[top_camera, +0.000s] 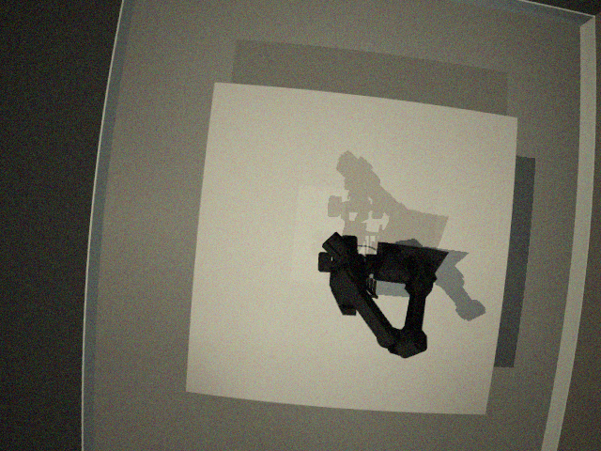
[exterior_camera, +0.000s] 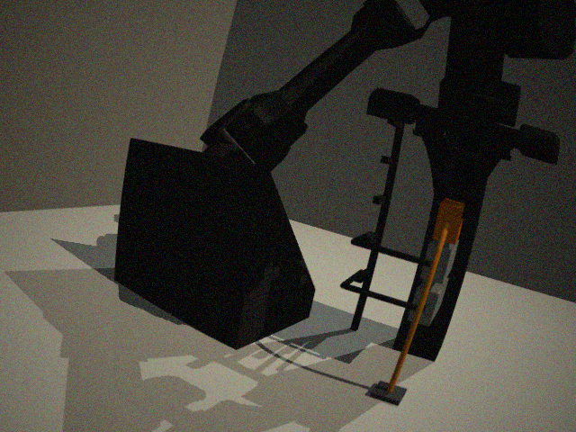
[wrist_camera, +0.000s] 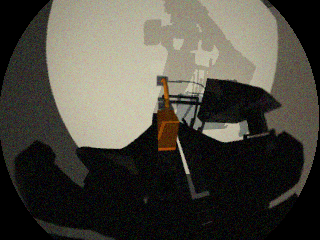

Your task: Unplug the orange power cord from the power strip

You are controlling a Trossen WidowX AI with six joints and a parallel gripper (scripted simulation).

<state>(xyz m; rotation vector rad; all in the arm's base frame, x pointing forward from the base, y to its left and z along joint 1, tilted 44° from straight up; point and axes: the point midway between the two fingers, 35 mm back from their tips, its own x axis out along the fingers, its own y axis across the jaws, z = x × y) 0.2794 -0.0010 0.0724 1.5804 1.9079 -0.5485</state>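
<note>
My gripper tip is 1 cm past the orange plug and 3 cm to the right of it.
</note>
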